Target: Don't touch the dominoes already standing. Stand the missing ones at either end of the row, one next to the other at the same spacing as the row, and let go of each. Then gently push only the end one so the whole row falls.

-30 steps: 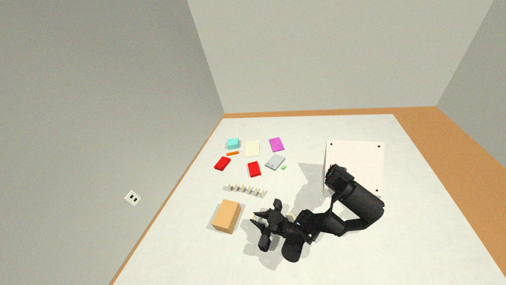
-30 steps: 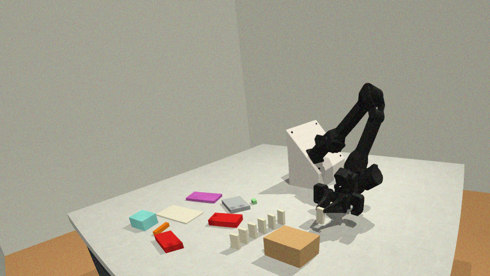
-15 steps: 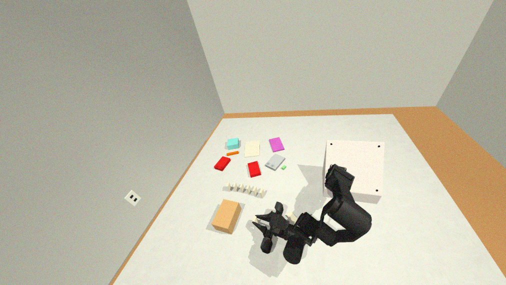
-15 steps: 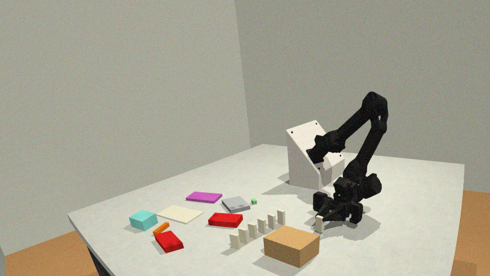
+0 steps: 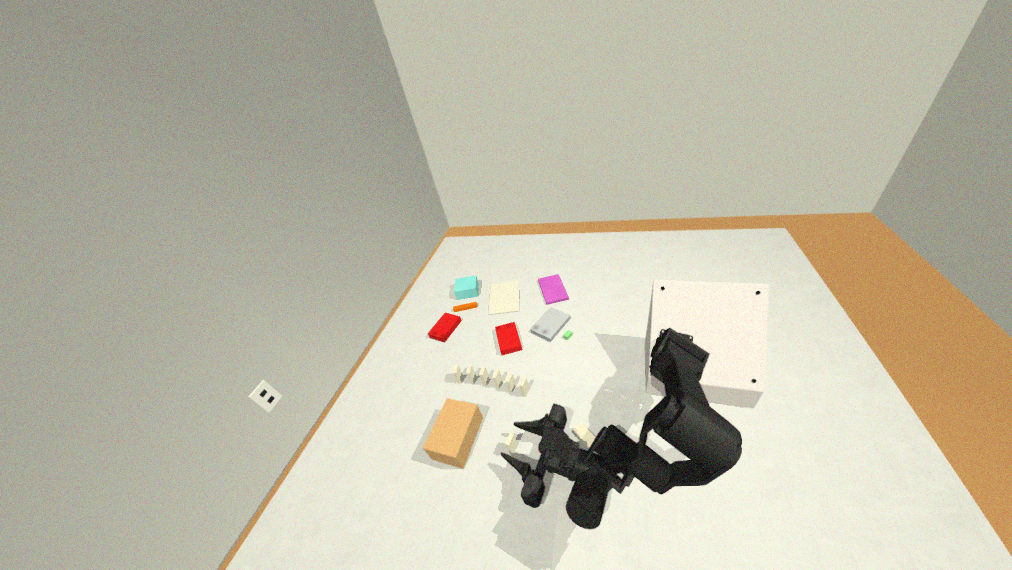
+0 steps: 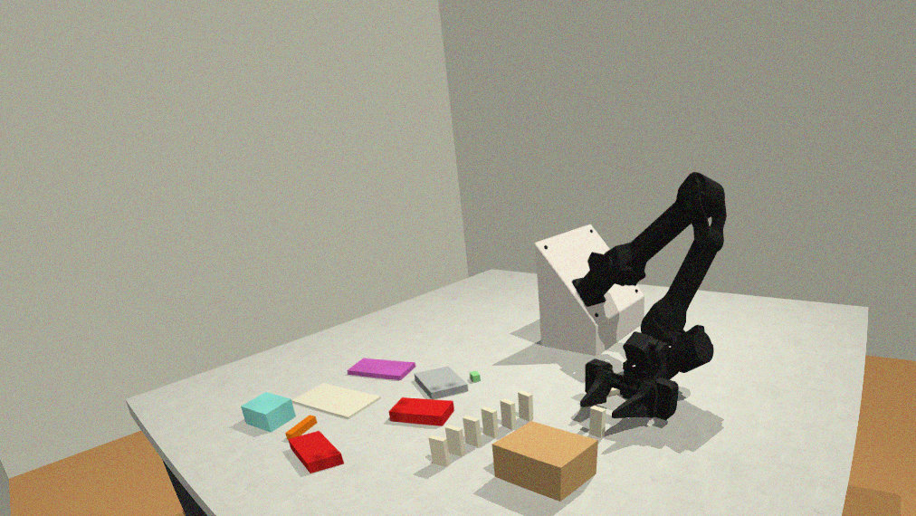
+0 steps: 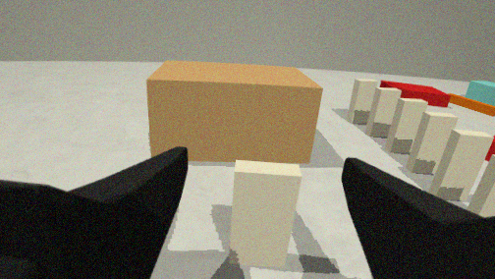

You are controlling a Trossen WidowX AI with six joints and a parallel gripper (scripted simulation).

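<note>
The tan box lies 130 mm ahead of my gripper tip, 20 mm to the left of it and 20 mm below it. The rest, counted from my gripper tip: orange bar: 380 mm to the right, 320 mm ahead, 40 mm below; then grey slab: 370 mm to the right, 40 mm below, 20 mm ahead; then small green cube: 340 mm to the right, 40 mm below, 40 mm behind.
</note>
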